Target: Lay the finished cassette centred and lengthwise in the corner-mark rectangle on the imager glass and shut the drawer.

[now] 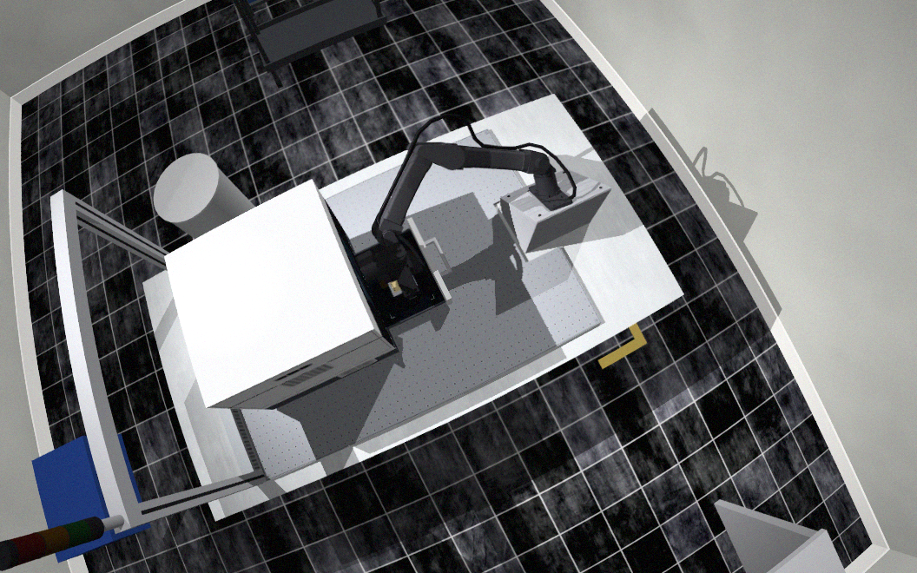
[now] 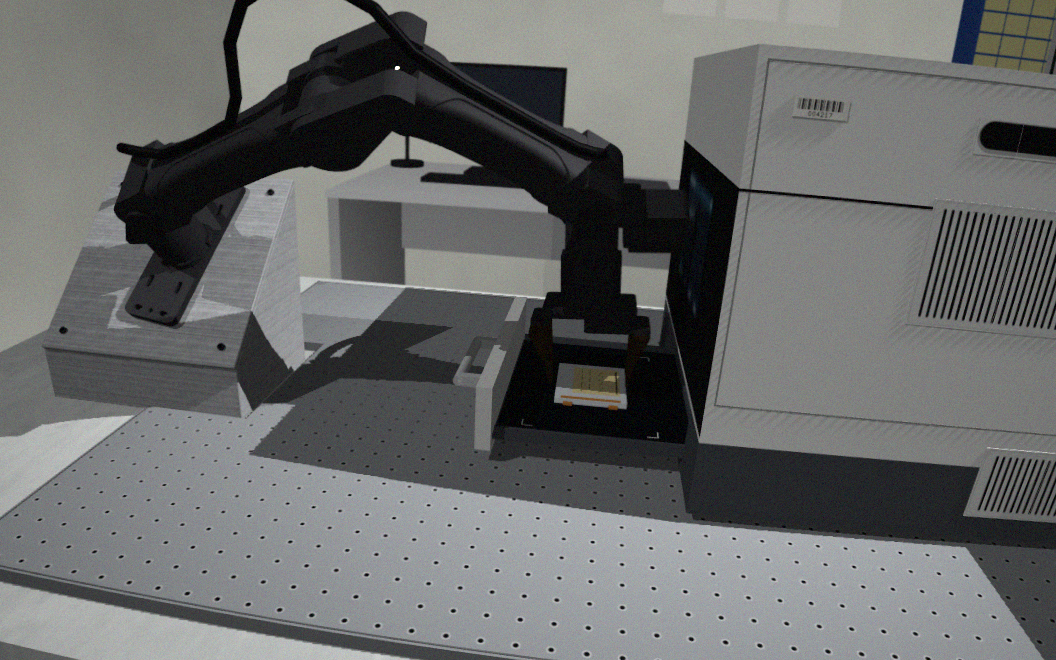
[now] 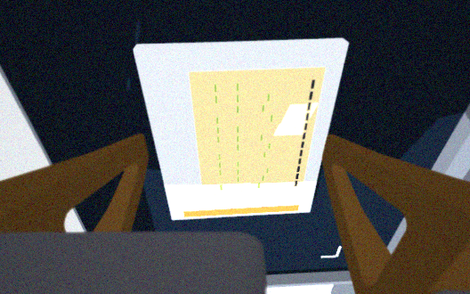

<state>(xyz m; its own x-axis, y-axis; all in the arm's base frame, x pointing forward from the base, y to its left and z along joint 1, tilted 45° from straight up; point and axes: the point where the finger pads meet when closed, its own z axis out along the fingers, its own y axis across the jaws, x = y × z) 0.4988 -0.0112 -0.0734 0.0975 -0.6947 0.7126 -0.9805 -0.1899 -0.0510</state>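
My gripper is now 1 cm short of the drawer. From my hand the other things lie so: finished cassette 1 cm ahead, 1 cm below; frame rail 67 cm ahead, 7 cm to the left, 54 cm above.
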